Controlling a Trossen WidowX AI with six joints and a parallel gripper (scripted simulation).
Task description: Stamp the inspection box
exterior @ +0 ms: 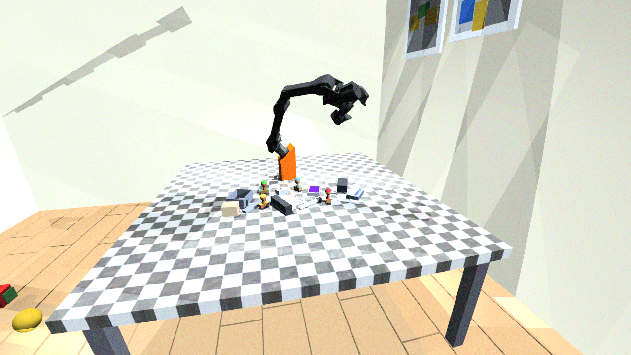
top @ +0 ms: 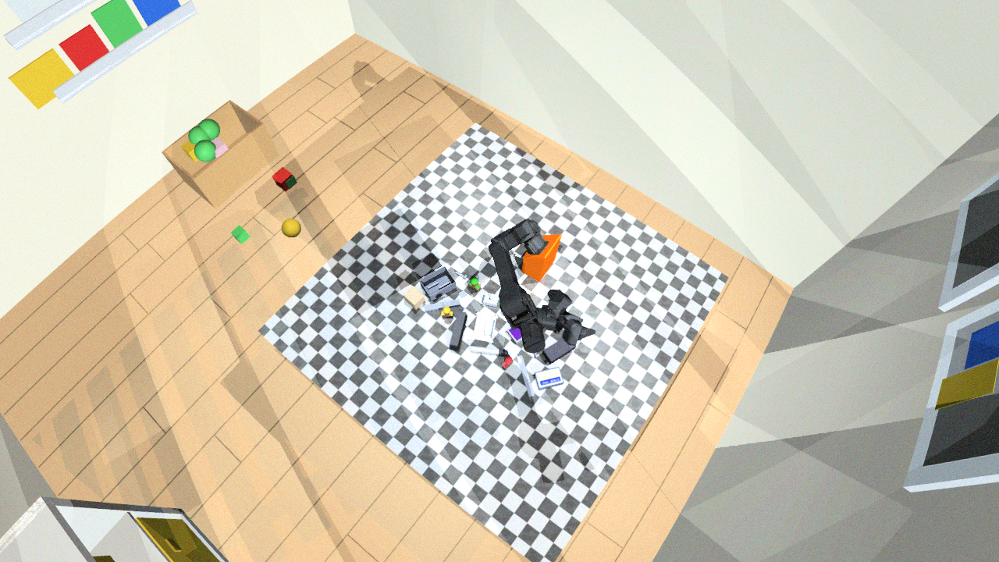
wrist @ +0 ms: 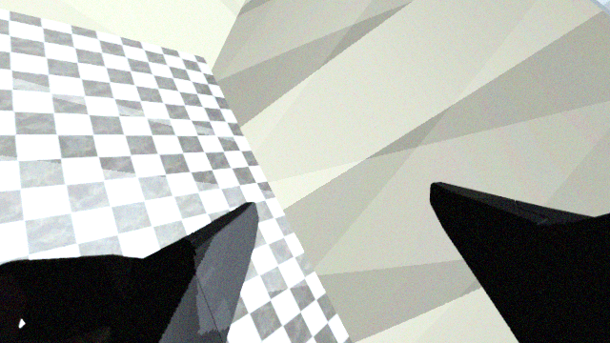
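Right now the green-knobbed stamp is 40 mm behind my gripper tip, 450 mm to the right of it and 370 mm below it. From my gripper tip the other things lie so: stamp pad box 80 mm ahead, 30 mm to the right, 370 mm below; then dark grey block 30 mm behind, 60 mm to the right, 370 mm below; then red-knobbed stamp 120 mm ahead, 170 mm to the right, 370 mm below.
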